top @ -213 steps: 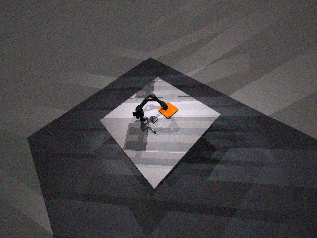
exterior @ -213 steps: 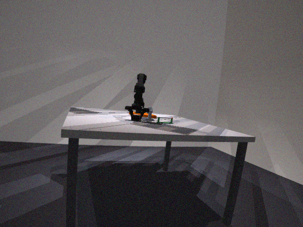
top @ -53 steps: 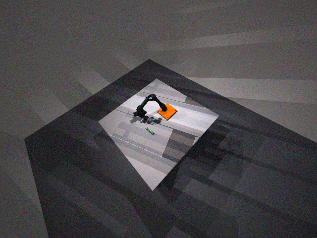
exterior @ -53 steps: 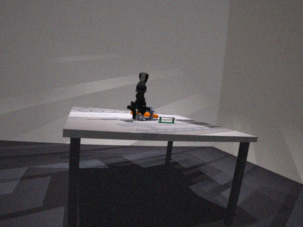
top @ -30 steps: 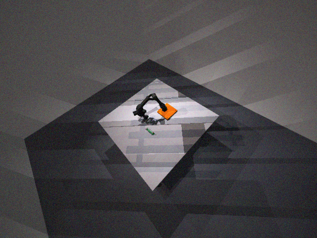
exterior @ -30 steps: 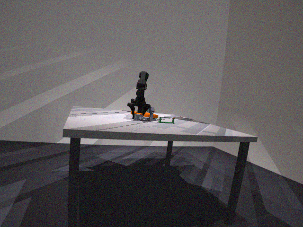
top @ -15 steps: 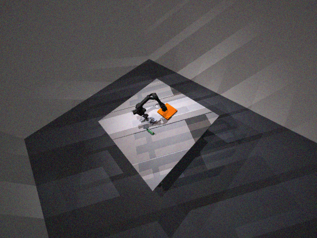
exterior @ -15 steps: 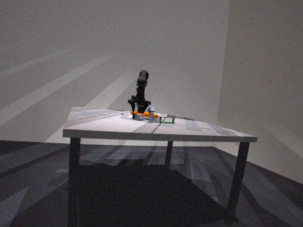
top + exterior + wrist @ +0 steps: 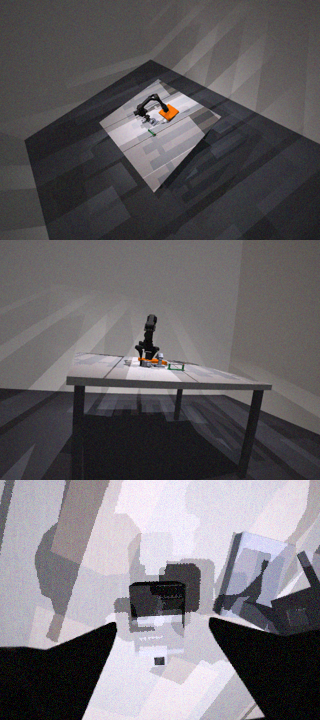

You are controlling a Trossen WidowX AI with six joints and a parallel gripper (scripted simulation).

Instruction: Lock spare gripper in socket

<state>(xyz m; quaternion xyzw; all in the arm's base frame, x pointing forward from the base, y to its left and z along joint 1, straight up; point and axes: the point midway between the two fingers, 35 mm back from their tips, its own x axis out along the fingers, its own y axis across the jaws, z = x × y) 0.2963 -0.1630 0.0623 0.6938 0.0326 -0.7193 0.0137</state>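
Right now the spare gripper is 40 mm below my gripper tip and 20 mm ahead of it. Round my gripper tip: grey mount socket: 130 mm to the left, 30 mm behind; green cradle: 210 mm to the left, 110 mm ahead, 30 mm below.
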